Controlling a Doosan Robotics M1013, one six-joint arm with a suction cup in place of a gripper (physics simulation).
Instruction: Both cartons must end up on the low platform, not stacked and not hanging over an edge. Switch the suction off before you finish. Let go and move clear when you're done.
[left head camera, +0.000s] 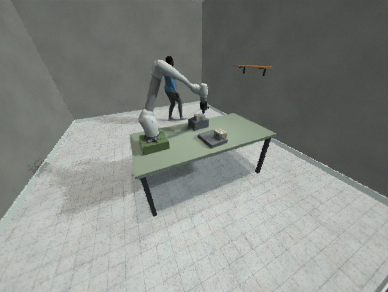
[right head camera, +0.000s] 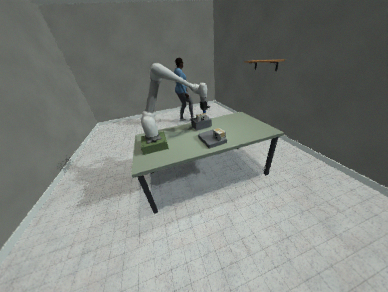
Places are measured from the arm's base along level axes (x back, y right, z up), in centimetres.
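Pixels of known places: hand at its tool point: (left head camera: 203, 113) (right head camera: 204, 112); arm's base at its link origin: (left head camera: 153, 138) (right head camera: 153, 138).
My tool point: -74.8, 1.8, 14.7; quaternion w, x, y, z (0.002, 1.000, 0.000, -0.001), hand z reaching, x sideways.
Observation:
For each thing: its top centre in the pictures, then the offset to it from my tool point, as dx, dy, dz. Level surfaces: height alone.
- low platform at its top centre: (right head camera: 211, 136) (left head camera: 212, 136) +9.6, +31.0, -20.3
- taller dark grey block at its top centre: (right head camera: 200, 118) (left head camera: 198, 119) -1.0, -12.9, -13.1
- green table at its surface level: dz -25.1
One carton (left head camera: 220, 134) (right head camera: 219, 134), whitish with tan and orange, stands upright on the right part of the low platform (left head camera: 207, 137) (right head camera: 207, 137), a flat dark grey slab on the table. The other carton (left head camera: 199, 117) (right head camera: 201, 118), small and pale, is at the top of a taller dark grey block (left head camera: 199, 124) (right head camera: 202, 124) behind the platform. My suction cup (left head camera: 203, 112) (right head camera: 204, 111) points down at the right part of this second carton, very close above it or touching it. The views are too coarse to tell contact or whether suction holds it.
The arm's base stands on a green block (left head camera: 155, 144) (right head camera: 154, 144) at the left end of the green table (left head camera: 175, 156) (right head camera: 175, 154). A person in blue (left head camera: 171, 86) (right head camera: 181, 82) stands behind the table. A wooden shelf (left head camera: 253, 66) (right head camera: 266, 61) is on the right wall.

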